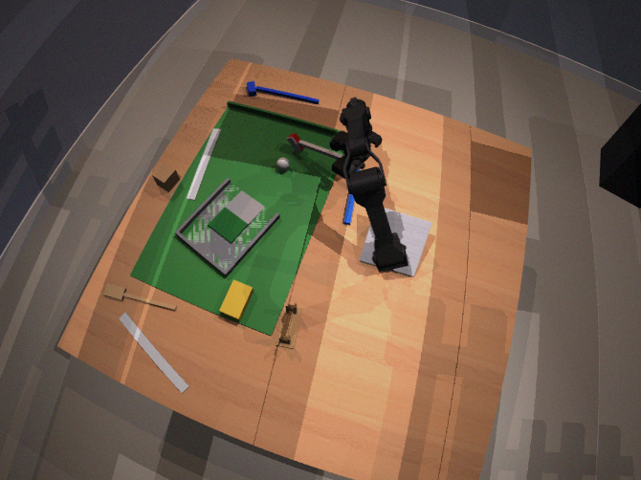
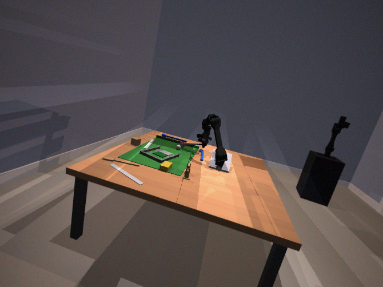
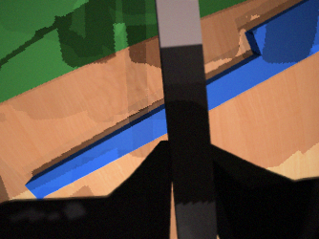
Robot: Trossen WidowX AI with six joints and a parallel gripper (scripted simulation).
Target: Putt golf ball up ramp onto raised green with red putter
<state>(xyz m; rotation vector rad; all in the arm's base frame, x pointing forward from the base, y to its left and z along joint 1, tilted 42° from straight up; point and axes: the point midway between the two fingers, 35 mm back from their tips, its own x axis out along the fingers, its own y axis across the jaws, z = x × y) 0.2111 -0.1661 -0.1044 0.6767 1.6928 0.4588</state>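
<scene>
Right now the red putter is 120 mm ahead of my gripper tip, 20 mm to the right of it and 10 mm below it. Round my gripper tip: green mat: 270 mm ahead, 220 mm to the left, 70 mm below; then white golf ball: 230 mm ahead, 50 mm to the left, 50 mm below; then yellow block: 520 mm to the left, 130 mm ahead, 60 mm below.
</scene>
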